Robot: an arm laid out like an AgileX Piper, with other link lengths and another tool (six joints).
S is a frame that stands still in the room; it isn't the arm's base.
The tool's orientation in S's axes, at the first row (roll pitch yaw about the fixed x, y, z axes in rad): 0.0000 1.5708 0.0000
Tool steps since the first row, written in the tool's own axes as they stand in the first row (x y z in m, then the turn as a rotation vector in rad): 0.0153 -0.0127 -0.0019 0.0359 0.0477 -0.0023; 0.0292 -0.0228 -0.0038 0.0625 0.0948 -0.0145; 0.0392 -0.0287 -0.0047 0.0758 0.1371 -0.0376; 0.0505 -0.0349 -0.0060 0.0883 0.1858 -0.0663; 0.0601 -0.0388 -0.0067 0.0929 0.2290 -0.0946; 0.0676 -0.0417 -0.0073 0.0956 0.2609 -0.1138; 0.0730 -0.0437 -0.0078 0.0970 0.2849 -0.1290
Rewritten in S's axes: -0.0019 -0.0127 -0.0153 -0.0023 0.0477 -0.0359; -0.0038 -0.0228 -0.0292 -0.0145 0.0948 -0.0625; -0.0047 -0.0287 -0.0392 -0.0376 0.1371 -0.0758; -0.0060 -0.0349 -0.0505 -0.0663 0.1858 -0.0883; -0.0067 -0.0388 -0.0601 -0.0946 0.2290 -0.0929; -0.0073 -0.0417 -0.0676 -0.1138 0.2609 -0.0956; -0.0078 -0.0437 -0.0730 -0.1290 0.2849 -0.0970
